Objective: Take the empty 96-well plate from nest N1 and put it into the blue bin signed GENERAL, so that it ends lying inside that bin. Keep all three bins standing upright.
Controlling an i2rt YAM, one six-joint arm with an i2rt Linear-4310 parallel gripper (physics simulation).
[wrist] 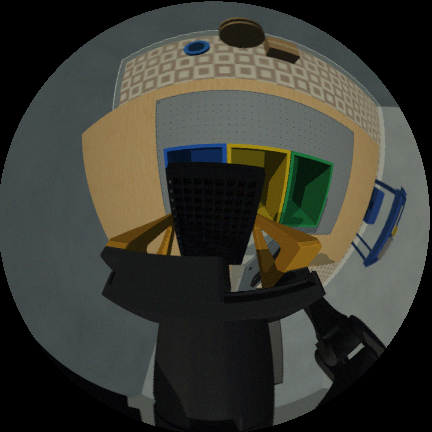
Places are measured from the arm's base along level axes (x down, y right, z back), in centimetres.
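Pixels of known places: gripper, fingertip midpoint: [213, 217].
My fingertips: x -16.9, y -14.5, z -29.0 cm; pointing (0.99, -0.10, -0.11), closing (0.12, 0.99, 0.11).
Ahead of a thing's pixels: the offset from my fingertips to its top centre. Level surfaces: height alone.
A black 96-well plate @(dx -1.6, dy -0.2, dz +0.8 cm) [216, 212] is held between the orange fingers of my gripper [213, 217], which is shut on its two long sides. The plate's wells face the camera, and it covers much of what is behind it. The blue bin @(dx +13.8, dy -5.6, dz +0.3 cm) [196, 147] stands upright behind the plate's far left part; its rim and part of its inside show, and the rest is hidden. No sign can be read on it. The yellow bin [289, 175] stands upright beside it, partly hidden by the plate. The green bin [325, 195] stands upright at the right end of the row.
The bins stand on a grey perforated board @(dx +31.8 cm) [200, 117] on a wooden table @(dx +33.1 cm) [120, 165]. Beyond lie a blue ring [185, 49], a round brown object [241, 34] and a brown block [282, 49]. A blue cart [400, 205] is at the right. A grey device [246, 274] shows partly below the plate.
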